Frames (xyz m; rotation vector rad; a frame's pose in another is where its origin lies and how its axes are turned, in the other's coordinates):
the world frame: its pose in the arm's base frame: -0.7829 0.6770 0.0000 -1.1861 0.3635 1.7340
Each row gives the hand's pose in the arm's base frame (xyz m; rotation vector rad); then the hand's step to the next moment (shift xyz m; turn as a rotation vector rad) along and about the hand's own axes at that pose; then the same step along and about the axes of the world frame.
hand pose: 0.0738 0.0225 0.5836 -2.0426 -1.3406 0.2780
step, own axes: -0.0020 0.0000 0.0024 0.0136 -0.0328 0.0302
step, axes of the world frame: 0.0015 0.0027 -0.0004 0.0193 0.0118 0.0408
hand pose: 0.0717 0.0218 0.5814 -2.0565 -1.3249 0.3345
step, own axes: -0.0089 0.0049 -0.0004 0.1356 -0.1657 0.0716
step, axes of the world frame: -0.0016 0.0059 -0.0081 0.0496 -0.0332 0.2177
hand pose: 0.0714 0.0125 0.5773 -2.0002 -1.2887 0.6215
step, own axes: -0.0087 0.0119 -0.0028 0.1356 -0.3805 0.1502
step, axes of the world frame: -0.0013 0.0030 -0.0146 0.0147 0.0505 0.4277
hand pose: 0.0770 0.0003 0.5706 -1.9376 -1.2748 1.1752
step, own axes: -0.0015 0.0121 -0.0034 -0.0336 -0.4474 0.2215
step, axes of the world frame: 0.0024 -0.0018 -0.0123 -0.1170 0.1937 0.4463
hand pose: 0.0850 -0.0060 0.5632 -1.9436 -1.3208 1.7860
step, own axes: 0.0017 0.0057 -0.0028 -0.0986 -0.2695 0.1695
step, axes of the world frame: 0.0027 -0.0025 -0.0054 -0.1455 0.1570 0.2554
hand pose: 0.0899 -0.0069 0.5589 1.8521 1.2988 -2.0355
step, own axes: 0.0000 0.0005 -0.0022 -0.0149 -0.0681 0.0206
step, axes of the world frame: 0.0005 -0.0022 -0.0004 -0.0223 0.0201 0.0662
